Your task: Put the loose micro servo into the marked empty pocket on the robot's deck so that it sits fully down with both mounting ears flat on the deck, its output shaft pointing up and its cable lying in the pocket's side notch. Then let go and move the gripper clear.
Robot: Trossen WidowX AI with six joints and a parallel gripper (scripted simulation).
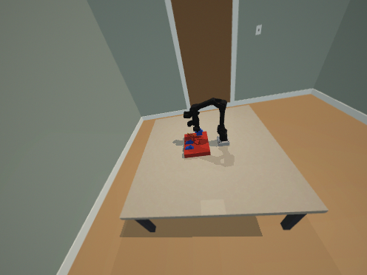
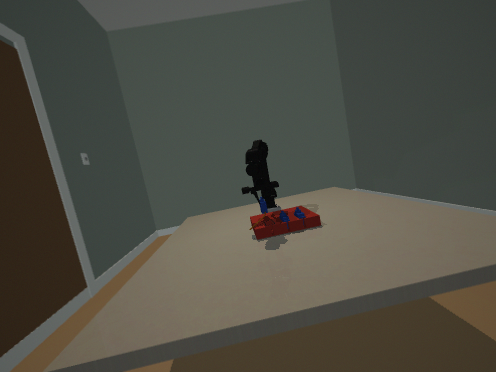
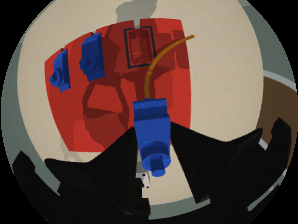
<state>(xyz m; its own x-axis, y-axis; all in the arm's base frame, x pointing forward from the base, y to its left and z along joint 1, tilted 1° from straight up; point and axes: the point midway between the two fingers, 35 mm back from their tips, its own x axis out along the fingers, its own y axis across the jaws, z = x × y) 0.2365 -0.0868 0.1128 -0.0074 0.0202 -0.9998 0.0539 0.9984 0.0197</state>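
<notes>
Right now the red deck is 100 mm below my gripper tip, 70 mm to the left of it and 10 mm behind it.
</notes>
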